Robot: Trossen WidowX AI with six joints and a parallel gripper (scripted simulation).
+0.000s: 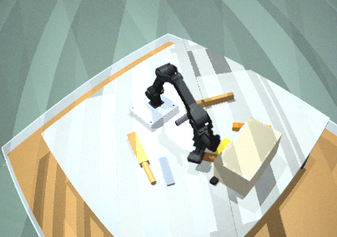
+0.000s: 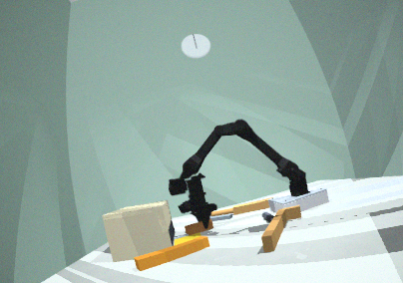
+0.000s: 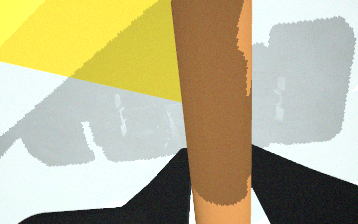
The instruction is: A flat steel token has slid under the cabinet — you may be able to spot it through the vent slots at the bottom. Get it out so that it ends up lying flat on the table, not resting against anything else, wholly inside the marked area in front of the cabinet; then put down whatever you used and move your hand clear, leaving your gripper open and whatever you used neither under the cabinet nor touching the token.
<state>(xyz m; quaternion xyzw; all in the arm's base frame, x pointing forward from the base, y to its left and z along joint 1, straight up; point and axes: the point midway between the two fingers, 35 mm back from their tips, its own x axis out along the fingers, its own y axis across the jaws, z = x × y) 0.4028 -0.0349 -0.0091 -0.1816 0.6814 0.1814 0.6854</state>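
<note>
The grey flat bar is 40 mm behind my gripper tip and 170 mm to the right of it. Also, from my gripper tip: orange paddle (160 mm behind, 220 mm to the right, 10 mm above); orange bar (60 mm ahead, 300 mm to the left, 10 mm above).
</note>
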